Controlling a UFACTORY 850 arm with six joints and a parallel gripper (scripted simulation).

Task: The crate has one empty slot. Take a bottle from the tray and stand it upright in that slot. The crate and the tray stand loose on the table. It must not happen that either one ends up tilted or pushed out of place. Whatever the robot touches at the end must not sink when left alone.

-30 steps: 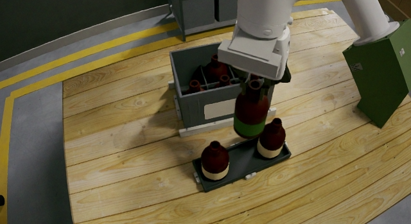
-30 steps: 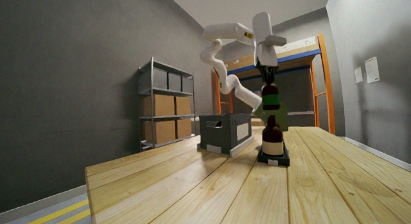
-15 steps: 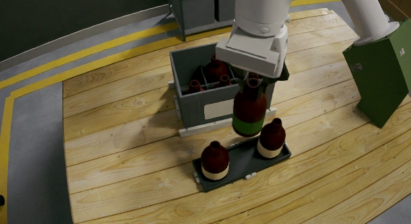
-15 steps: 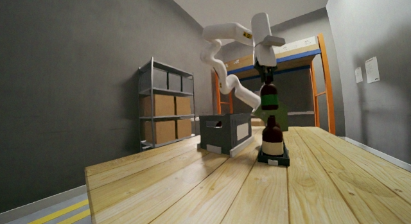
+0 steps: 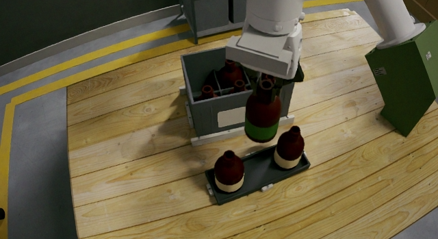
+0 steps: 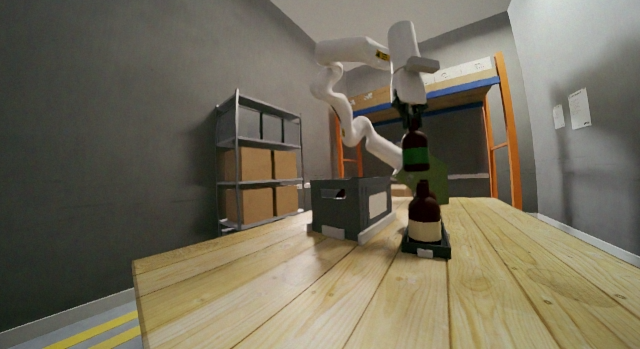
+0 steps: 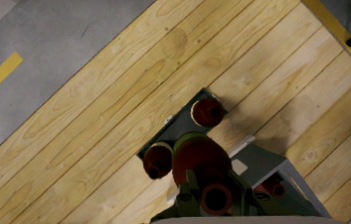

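Right now my hand is 7 cm above the bottle. The rest, counted from my hand: crate: 25 cm below, 21 cm to the right, 3 cm behind; dark tray: 32 cm below, 2 cm to the left.
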